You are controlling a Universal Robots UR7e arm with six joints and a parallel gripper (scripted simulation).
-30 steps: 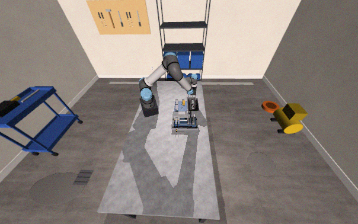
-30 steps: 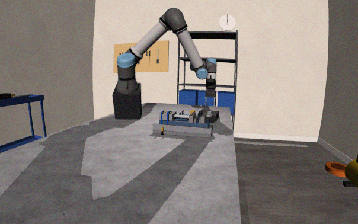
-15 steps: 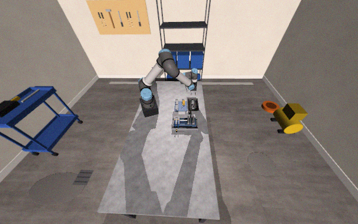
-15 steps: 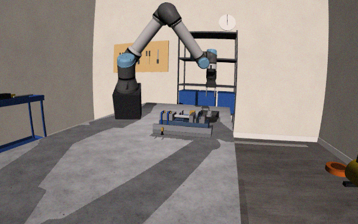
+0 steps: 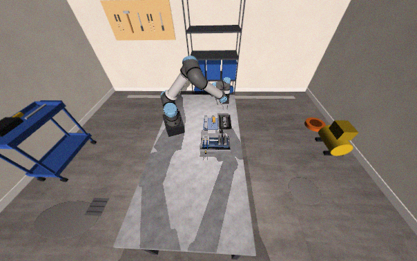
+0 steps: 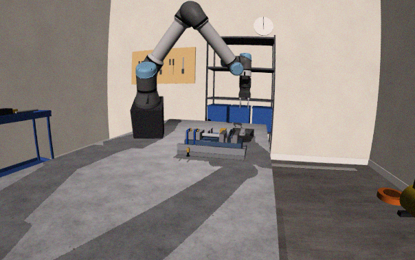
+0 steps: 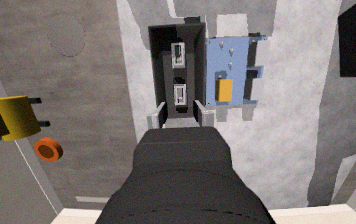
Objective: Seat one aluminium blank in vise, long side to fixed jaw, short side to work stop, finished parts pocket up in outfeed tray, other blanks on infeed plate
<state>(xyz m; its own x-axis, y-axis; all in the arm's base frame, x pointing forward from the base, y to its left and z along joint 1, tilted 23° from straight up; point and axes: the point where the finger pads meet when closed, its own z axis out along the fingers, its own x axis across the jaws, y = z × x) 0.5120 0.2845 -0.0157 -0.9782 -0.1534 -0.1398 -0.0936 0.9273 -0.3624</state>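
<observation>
The brass blank lies 13 cm behind my hand, 2 cm to the right of it and 17 cm below it. From my hand the other things lie so: vise: 8 cm behind, 38 cm to the right, 16 cm below.
</observation>
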